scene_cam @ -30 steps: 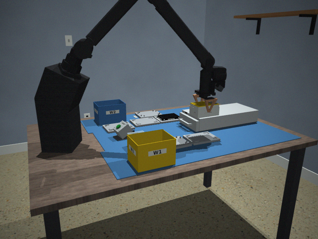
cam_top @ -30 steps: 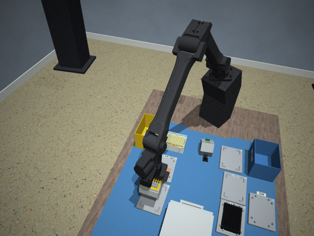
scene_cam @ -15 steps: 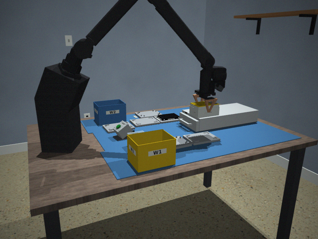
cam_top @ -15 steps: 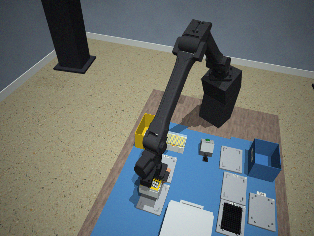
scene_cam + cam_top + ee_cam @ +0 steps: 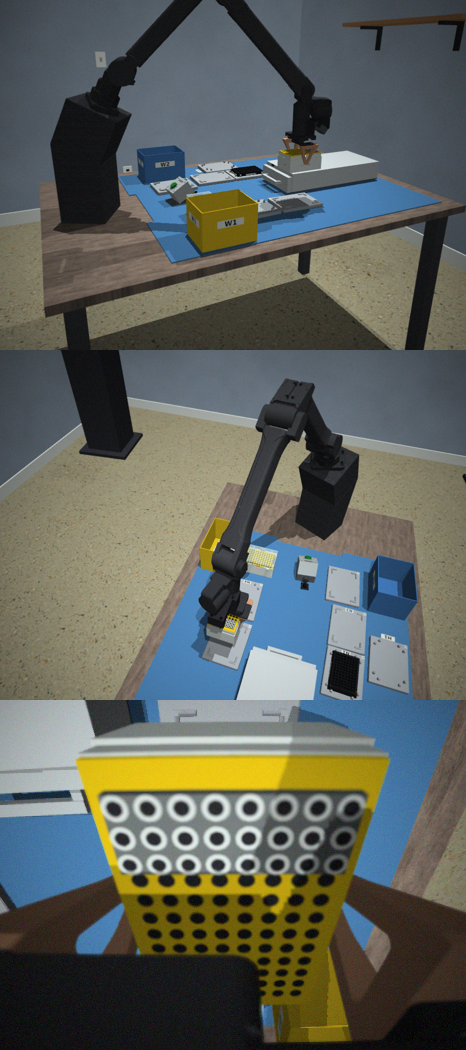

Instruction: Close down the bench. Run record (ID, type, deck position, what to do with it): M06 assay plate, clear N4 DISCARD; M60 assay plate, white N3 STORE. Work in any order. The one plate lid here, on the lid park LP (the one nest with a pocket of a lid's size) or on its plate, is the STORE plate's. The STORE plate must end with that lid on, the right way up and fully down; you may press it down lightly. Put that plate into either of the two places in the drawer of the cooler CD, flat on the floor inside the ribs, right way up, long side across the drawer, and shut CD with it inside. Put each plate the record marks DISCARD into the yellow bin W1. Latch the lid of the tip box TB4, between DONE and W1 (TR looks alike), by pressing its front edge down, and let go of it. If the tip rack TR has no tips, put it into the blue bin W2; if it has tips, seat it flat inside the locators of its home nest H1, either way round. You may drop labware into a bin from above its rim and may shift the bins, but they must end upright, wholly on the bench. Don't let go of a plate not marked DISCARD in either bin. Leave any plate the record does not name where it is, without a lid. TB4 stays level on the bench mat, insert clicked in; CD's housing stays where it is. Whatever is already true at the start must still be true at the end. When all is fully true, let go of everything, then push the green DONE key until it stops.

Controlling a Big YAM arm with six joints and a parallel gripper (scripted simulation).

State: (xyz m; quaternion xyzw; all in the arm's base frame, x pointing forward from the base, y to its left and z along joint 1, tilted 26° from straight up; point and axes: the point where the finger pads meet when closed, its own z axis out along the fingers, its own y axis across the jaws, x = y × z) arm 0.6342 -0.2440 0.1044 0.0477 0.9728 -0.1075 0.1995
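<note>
Right now my hand is 30 mm past the home nest H1, 530 mm to the right of it and 170 mm above it. Also, from my hand: nest N2: 170 mm below; then tip rack TR: 10 mm behind, 10 mm above; then nest N4: 180 mm behind, 20 mm to the left, 170 mm below.
</note>
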